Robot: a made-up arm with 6 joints. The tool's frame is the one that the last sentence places.
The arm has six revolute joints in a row. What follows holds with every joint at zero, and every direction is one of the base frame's. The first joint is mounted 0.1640 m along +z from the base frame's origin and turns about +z. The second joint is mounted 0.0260 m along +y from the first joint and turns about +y. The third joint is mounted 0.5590 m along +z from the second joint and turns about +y. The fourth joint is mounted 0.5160 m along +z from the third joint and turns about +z. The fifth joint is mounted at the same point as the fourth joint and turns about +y. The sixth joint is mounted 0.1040 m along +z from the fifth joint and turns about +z. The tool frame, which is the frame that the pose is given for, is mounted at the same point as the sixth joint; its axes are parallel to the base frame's.
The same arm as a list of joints. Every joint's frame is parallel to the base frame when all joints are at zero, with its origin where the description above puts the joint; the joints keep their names.
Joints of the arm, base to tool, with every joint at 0 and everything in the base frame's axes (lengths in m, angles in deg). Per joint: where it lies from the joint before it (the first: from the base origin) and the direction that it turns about. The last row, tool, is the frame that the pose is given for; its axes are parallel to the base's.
joint 1: xyz 0.0000 0.0000 0.1640 axis +z
joint 2: xyz 0.0000 0.0260 0.0000 axis +y
joint 3: xyz 0.0000 0.0000 0.5590 axis +y
joint 4: xyz 0.0000 0.0000 0.5160 axis +z
joint 5: xyz 0.0000 0.0000 0.0000 axis +y
joint 6: xyz 0.0000 0.0000 0.1040 axis +z
tool: xyz 0.0000 0.0000 0.0000

